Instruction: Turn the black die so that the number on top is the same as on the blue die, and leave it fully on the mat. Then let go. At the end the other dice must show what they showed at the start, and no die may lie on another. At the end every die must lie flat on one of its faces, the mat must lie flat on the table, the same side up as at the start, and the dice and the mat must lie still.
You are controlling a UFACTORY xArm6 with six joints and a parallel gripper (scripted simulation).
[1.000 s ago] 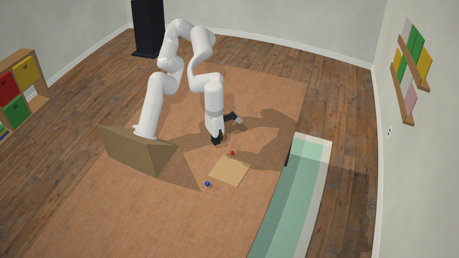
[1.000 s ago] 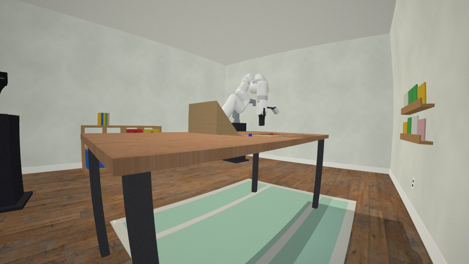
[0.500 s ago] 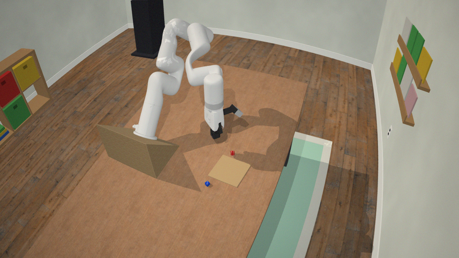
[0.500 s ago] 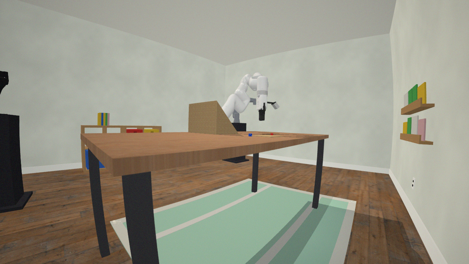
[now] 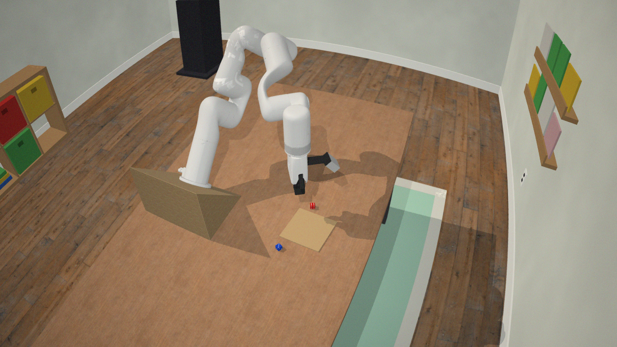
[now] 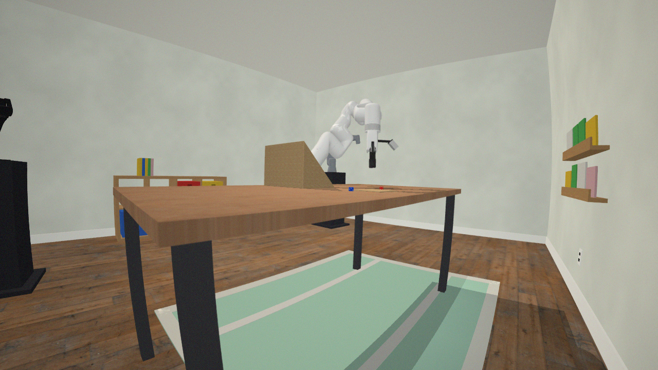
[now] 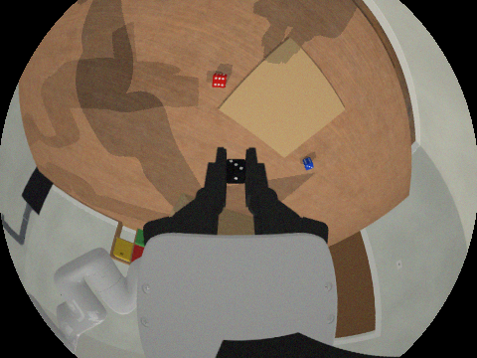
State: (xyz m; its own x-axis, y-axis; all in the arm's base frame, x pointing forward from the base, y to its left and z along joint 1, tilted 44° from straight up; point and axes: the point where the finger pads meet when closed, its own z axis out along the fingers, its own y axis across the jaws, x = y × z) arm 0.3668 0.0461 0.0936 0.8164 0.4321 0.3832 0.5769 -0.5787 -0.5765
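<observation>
The tan mat lies 6 cm ahead of my hand, 5 cm to the right of it and 12 cm below it. Also, from my hand: blue die: 1 cm ahead, 16 cm to the right, 12 cm below; black die: 1 cm behind, 1 cm below; red die: 3 cm ahead, 4 cm to the left, 12 cm below.
</observation>
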